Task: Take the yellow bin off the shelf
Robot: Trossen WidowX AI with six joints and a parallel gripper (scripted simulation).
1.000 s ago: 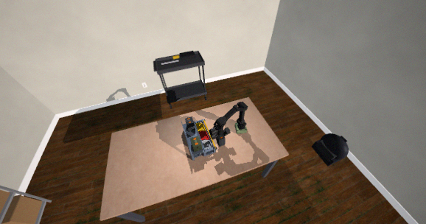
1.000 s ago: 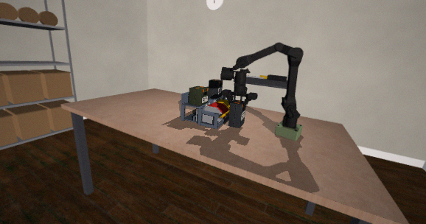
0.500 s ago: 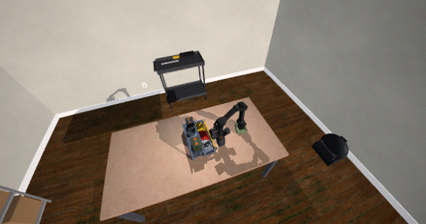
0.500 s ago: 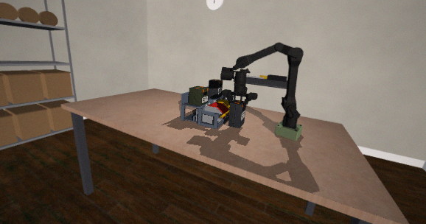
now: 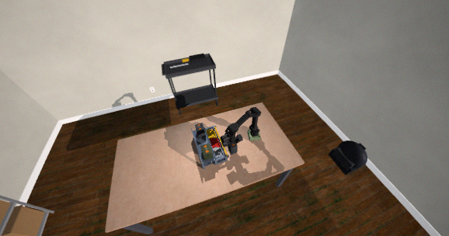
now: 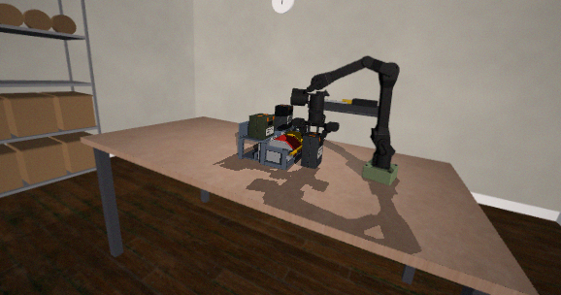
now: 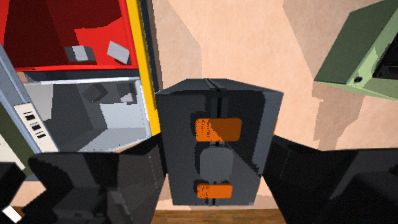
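Now: the black box 6 cm below my hand. Round my hand: yellow bar 11 cm to the right, 8 cm below, 8 cm ahead; then red bin 17 cm ahead, 10 cm to the right, 10 cm below; then grey bin 16 cm ahead, 10 cm below, 1 cm to the left.
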